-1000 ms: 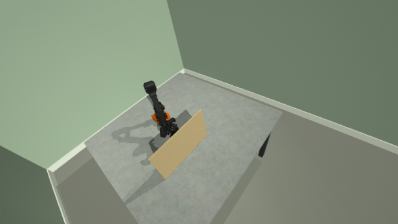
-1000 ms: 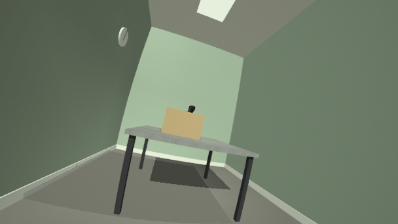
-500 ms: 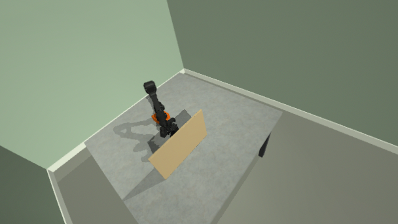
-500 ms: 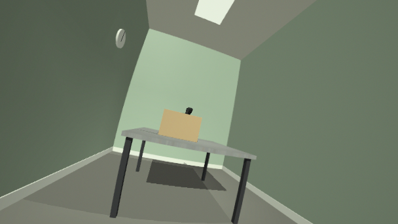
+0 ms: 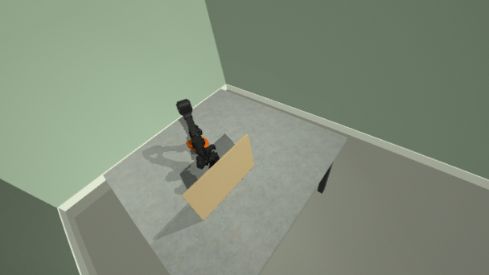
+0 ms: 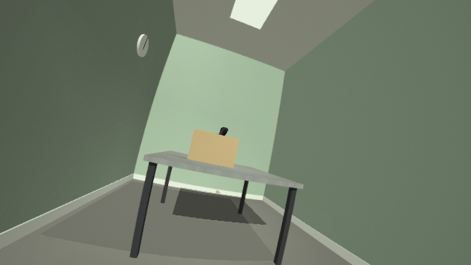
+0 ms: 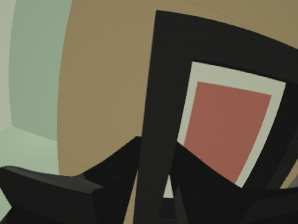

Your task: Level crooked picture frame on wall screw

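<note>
The picture frame lies 50 mm below my gripper tip and 10 mm to the right of it. From my gripper tip the other things lie so: tan wall board 70 mm below, 30 mm to the right, 10 mm ahead.
</note>
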